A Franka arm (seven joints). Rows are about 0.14 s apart.
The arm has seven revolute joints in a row. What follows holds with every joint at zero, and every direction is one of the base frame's. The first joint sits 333 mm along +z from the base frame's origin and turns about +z. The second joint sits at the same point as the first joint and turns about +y. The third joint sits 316 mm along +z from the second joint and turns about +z. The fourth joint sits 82.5 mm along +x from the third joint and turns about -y. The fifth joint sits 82.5 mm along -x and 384 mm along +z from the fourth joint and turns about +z. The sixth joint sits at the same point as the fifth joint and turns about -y. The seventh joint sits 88 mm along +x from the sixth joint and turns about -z. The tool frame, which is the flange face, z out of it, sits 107 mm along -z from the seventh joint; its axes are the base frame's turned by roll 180, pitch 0 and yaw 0 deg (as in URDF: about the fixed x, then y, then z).
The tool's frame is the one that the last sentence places.
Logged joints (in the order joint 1, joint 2, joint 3, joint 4, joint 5, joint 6, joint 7), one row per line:
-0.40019, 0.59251, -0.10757, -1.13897, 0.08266, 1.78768, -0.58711
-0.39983, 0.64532, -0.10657, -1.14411, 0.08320, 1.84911, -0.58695
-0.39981, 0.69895, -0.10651, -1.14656, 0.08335, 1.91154, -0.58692
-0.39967, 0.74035, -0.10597, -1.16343, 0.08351, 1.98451, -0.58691
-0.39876, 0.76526, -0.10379, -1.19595, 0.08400, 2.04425, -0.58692
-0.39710, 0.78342, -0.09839, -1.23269, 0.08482, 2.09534, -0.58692
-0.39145, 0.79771, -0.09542, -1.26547, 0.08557, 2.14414, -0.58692
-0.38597, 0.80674, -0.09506, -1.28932, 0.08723, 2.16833, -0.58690
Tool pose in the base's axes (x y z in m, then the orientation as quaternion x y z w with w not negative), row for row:
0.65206, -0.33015, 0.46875, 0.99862, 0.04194, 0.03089, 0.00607
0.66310, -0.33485, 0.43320, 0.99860, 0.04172, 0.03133, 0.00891
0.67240, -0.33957, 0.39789, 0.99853, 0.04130, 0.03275, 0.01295
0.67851, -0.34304, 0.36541, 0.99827, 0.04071, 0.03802, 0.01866
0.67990, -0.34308, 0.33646, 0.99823, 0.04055, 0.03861, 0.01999
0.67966, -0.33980, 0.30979, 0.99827, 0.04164, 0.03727, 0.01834
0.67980, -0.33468, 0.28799, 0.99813, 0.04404, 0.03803, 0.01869
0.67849, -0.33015, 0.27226, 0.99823, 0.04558, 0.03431, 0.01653
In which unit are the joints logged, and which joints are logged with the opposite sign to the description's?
The joints are logged in radians. Opposite sign: none.
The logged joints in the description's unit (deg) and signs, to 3 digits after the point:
-22.929, 33.948, -6.163, -65.258, 4.736, 102.427, -33.639
-22.909, 36.974, -6.106, -65.553, 4.767, 105.946, -33.630
-22.907, 40.047, -6.103, -65.693, 4.776, 109.523, -33.628
-22.899, 42.419, -6.072, -66.660, 4.785, 113.704, -33.627
-22.847, 43.846, -5.947, -68.523, 4.813, 117.127, -33.628
-22.752, 44.887, -5.637, -70.628, 4.860, 120.054, -33.628
-22.428, 45.705, -5.467, -72.506, 4.903, 122.850, -33.628
-22.114, 46.223, -5.447, -73.873, 4.998, 124.236, -33.627

